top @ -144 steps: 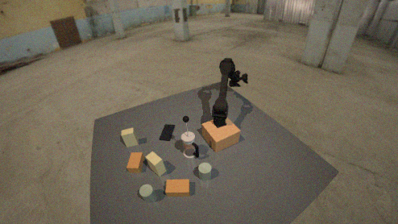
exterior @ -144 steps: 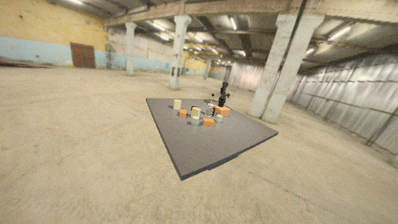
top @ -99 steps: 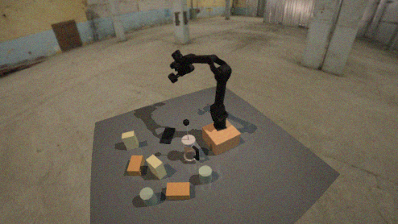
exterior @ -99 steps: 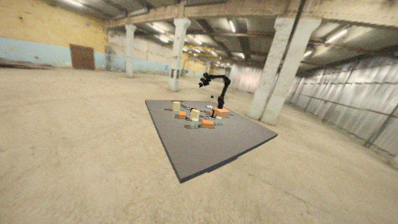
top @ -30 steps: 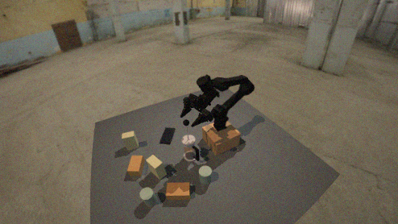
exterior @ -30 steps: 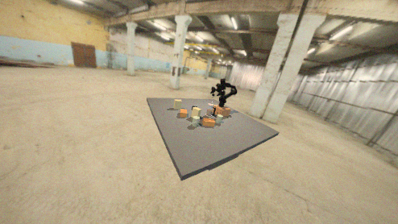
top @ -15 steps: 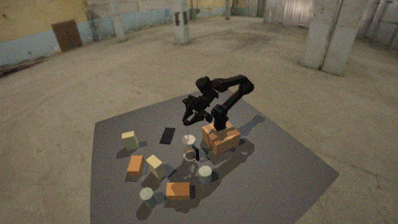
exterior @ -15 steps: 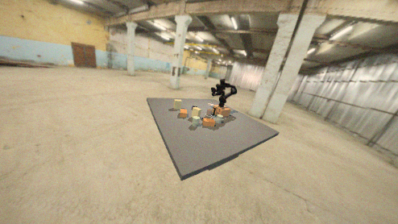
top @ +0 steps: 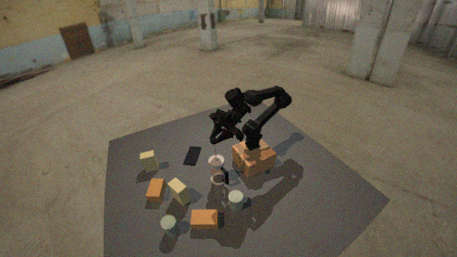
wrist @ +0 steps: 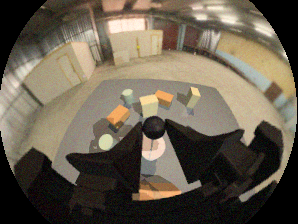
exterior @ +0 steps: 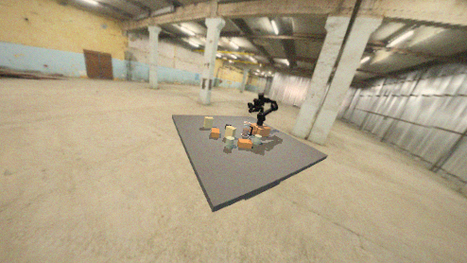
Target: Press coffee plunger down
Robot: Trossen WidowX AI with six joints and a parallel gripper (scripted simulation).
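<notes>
Now: gripper tip 1 cm past the coffee press, 1 cm to the right of it and 13 cm above it. The rest, counted from my gripper tip: black flat slab: 9 cm ahead, 23 cm to the right, 26 cm below.
</notes>
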